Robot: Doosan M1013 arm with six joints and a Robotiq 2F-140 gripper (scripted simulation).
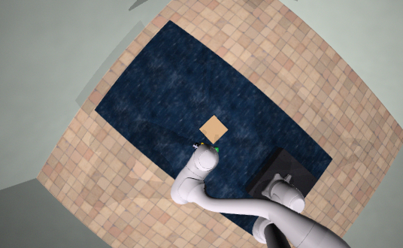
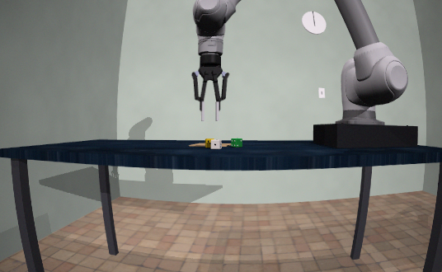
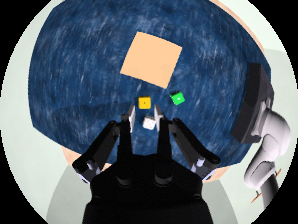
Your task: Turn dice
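My hand is 110 mm above the yellow die. From my hand the other things lie so: white die: 30 mm behind, 60 mm to the left, 110 mm below; green die: 90 mm behind, 30 mm to the right, 110 mm below; tan mat: 130 mm to the right, 120 mm below.
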